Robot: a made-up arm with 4 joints. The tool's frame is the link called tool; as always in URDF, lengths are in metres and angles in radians. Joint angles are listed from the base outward.
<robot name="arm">
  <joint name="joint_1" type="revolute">
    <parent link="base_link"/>
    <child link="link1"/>
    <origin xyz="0.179 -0.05 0.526" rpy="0 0 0"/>
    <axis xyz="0 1 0"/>
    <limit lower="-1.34" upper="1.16"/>
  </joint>
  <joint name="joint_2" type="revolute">
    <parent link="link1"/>
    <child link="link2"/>
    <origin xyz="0.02 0.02 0.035" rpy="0 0 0"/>
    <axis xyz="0 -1 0"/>
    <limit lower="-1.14" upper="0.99"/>
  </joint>
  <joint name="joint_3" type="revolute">
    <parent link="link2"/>
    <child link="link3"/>
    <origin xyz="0.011 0.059 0.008" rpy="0 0 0"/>
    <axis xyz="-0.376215 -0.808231 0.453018"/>
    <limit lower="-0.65" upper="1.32"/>
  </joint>
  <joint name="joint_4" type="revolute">
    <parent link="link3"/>
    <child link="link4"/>
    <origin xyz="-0.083 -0.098 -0.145" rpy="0 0 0"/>
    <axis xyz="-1 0 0"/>
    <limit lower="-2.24" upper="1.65"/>
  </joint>
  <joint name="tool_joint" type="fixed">
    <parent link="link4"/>
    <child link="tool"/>
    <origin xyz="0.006 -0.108 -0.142" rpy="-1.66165 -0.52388 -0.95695"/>
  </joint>
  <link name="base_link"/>
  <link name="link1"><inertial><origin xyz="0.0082 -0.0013 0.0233"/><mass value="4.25"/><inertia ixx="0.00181" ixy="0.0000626" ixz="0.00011" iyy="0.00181" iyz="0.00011" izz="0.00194"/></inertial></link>
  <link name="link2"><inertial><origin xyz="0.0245 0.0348 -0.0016"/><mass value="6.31"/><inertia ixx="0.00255" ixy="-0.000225" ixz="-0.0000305" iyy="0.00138" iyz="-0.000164" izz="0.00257"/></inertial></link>
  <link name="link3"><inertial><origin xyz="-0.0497 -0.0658 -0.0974"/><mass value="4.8"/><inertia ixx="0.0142" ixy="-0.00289" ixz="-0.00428" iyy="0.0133" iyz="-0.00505" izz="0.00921"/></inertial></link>
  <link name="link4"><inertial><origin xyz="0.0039 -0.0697 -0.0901"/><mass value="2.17"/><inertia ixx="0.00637" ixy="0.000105" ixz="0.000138" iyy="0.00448" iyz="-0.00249" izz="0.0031"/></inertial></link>
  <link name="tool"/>
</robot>
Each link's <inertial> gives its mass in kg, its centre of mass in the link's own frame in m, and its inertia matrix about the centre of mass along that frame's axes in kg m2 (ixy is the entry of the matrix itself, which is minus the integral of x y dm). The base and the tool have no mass. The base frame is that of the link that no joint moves.
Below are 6 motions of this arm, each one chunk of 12 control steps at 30 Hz.
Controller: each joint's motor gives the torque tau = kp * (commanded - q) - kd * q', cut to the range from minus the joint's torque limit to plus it. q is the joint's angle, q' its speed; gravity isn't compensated. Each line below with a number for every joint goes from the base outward.
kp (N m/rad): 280 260 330 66
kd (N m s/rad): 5.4 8.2 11 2.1
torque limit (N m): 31 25 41 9.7
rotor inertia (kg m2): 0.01 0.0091 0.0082 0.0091
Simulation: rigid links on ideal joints. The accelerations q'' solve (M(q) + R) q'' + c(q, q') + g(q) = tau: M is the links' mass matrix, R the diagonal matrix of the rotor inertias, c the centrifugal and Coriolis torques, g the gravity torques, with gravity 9.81 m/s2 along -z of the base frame. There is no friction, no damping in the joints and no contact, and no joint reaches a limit. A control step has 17 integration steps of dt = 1/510 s. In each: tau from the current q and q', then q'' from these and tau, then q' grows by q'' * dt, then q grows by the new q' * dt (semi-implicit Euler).
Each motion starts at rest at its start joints. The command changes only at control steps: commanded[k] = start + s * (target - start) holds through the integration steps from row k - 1 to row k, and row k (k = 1, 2, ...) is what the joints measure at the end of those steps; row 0 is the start. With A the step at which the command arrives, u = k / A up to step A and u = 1 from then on. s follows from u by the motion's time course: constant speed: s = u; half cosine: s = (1 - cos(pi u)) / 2; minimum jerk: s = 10 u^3 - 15 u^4 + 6 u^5; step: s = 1 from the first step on.
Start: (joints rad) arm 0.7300 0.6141 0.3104 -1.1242
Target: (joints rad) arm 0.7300 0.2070 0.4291 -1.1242
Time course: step
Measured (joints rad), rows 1 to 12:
1: 0.6963 0.4085 0.4199 -1.1198
2: 0.7334 0.2868 0.4389 -1.0854
3: 0.7679 0.2189 0.4222 -1.0956
4: 0.7773 0.1893 0.4092 -1.1199
5: 0.7674 0.1885 0.4117 -1.1296
6: 0.7505 0.2025 0.4247 -1.1230
7: 0.7370 0.2175 0.4386 -1.1114
8: 0.7316 0.2258 0.4466 -1.1043
9: 0.7338 0.2261 0.4474 -1.1035
10: 0.7397 0.2212 0.4434 -1.1067
11: 0.7450 0.2156 0.4384 -1.1107
12: 0.7473 0.2121 0.4352 -1.1134

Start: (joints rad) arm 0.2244 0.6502 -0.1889 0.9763
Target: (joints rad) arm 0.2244 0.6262 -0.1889 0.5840
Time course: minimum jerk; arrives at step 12
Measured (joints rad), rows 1 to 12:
1: 0.2343 0.6525 -0.1898 0.9571
2: 0.2382 0.6508 -0.1933 0.9343
3: 0.2391 0.6487 -0.1947 0.9117
4: 0.2388 0.6466 -0.1944 0.8787
5: 0.2381 0.6444 -0.1937 0.8315
6: 0.2376 0.6417 -0.1933 0.7738
7: 0.2374 0.6385 -0.1932 0.7127
8: 0.2374 0.6353 -0.1935 0.6553
9: 0.2374 0.6325 -0.1938 0.6078
10: 0.2375 0.6304 -0.1941 0.5742
11: 0.2376 0.6291 -0.1942 0.5558
12: 0.2376 0.6285 -0.1940 0.5501

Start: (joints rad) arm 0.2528 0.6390 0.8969 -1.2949
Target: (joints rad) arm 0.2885 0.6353 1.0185 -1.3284
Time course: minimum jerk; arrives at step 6
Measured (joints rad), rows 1 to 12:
1: 0.2726 0.6325 0.8961 -1.2891
2: 0.3035 0.6141 0.8965 -1.2950
3: 0.3321 0.5958 0.9098 -1.3145
4: 0.3485 0.5862 0.9350 -1.3328
5: 0.3492 0.5877 0.9621 -1.3401
6: 0.3392 0.5962 0.9814 -1.3365
7: 0.3296 0.6048 0.9930 -1.3298
8: 0.3264 0.6089 0.9982 -1.3262
9: 0.3293 0.6080 0.9981 -1.3268
10: 0.3349 0.6039 0.9949 -1.3301
11: 0.3400 0.5995 0.9912 -1.3338
12: 0.3424 0.5967 0.9888 -1.3362

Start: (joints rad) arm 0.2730 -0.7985 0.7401 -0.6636
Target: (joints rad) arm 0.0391 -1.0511 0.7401 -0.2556
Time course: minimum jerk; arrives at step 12
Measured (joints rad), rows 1 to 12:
1: 0.2784 -0.7946 0.7471 -0.6646
2: 0.2695 -0.7946 0.7532 -0.6568
3: 0.2519 -0.8035 0.7577 -0.6343
4: 0.2273 -0.8238 0.7599 -0.5970
5: 0.1969 -0.8546 0.7599 -0.5475
6: 0.1626 -0.8920 0.7587 -0.4899
7: 0.1274 -0.9313 0.7574 -0.4294
8: 0.0948 -0.9678 0.7566 -0.3721
9: 0.0683 -0.9978 0.7566 -0.3241
10: 0.0504 -1.0191 0.7569 -0.2899
11: 0.0415 -1.0312 0.7572 -0.2712
12: 0.0392 -1.0362 0.7573 -0.2655

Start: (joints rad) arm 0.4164 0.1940 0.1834 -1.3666
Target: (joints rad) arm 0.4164 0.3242 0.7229 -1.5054
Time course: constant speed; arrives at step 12
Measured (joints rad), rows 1 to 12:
1: 0.4346 0.1977 0.2094 -1.3682
2: 0.4394 0.2046 0.2476 -1.3697
3: 0.4358 0.2183 0.2933 -1.3764
4: 0.4311 0.2343 0.3418 -1.3844
5: 0.4293 0.2481 0.3893 -1.3934
6: 0.4311 0.2582 0.4339 -1.4046
7: 0.4349 0.2657 0.4764 -1.4178
8: 0.4389 0.2724 0.5181 -1.4317
9: 0.4419 0.2798 0.5603 -1.4451
10: 0.4437 0.2884 0.6034 -1.4575
11: 0.4448 0.2978 0.6474 -1.4693
12: 0.4459 0.3075 0.6916 -1.4809

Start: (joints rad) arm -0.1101 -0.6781 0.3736 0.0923
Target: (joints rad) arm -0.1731 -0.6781 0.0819 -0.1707
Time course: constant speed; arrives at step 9
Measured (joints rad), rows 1 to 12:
1: -0.1184 -0.6701 0.3616 0.0673
2: -0.1298 -0.6632 0.3390 0.0288
3: -0.1375 -0.6612 0.3092 -0.0053
4: -0.1428 -0.6628 0.2751 -0.0353
5: -0.1483 -0.6650 0.2401 -0.0640
6: -0.1552 -0.6660 0.2062 -0.0924
7: -0.1636 -0.6654 0.1739 -0.1206
8: -0.1726 -0.6635 0.1428 -0.1485
9: -0.1817 -0.6614 0.1120 -0.1763
10: -0.1804 -0.6636 0.0968 -0.1944
11: -0.1788 -0.6654 0.0915 -0.1945
12: -0.1800 -0.6646 0.0918 -0.1896

